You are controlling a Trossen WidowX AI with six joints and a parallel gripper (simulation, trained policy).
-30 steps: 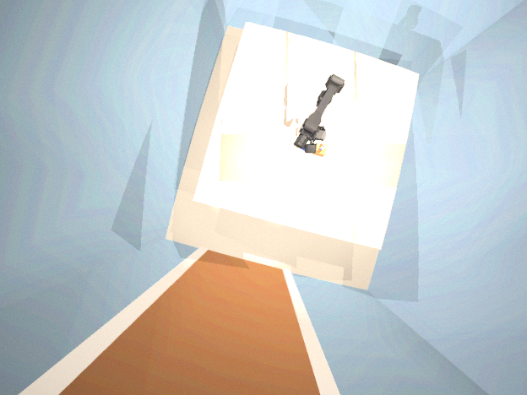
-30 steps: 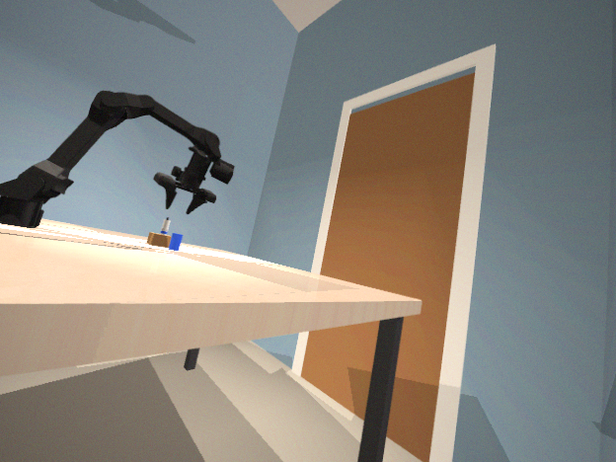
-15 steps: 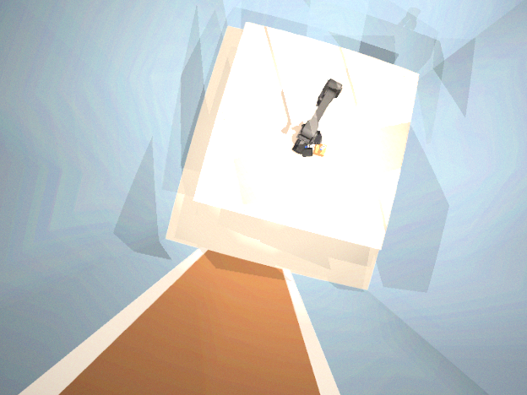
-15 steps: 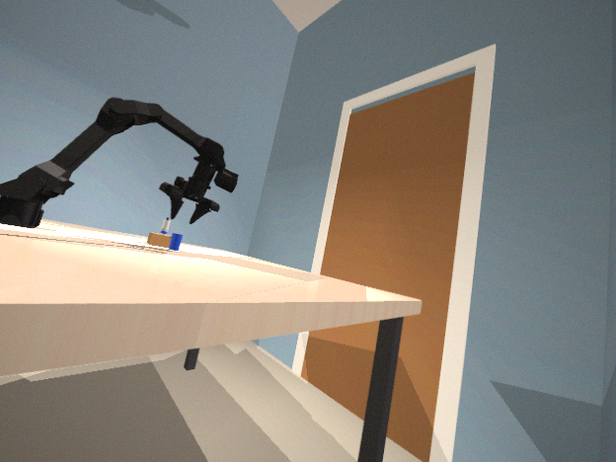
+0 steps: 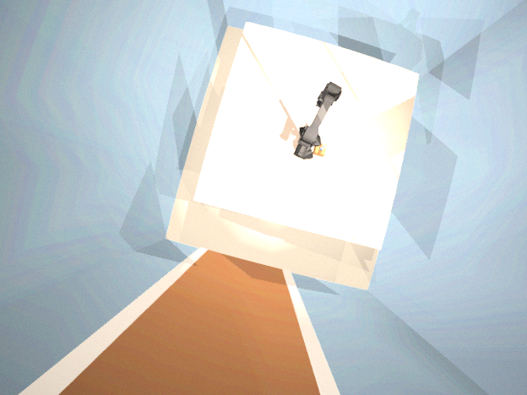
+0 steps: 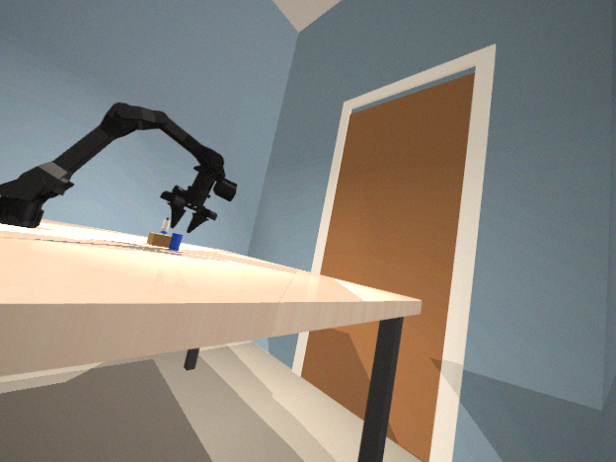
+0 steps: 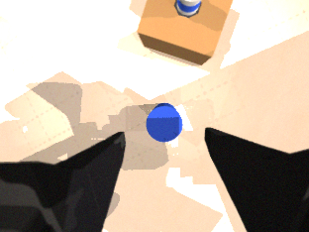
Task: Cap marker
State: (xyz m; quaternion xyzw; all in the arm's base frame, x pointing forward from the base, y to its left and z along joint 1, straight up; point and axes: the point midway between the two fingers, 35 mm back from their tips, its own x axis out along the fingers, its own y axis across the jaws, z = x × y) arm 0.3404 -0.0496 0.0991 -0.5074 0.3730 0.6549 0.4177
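Now: the blue cap 4 cm below my gripper tip. The rest, counted from my gripper tip: holder block 2 cm behind, 11 cm to the left, 5 cm below.
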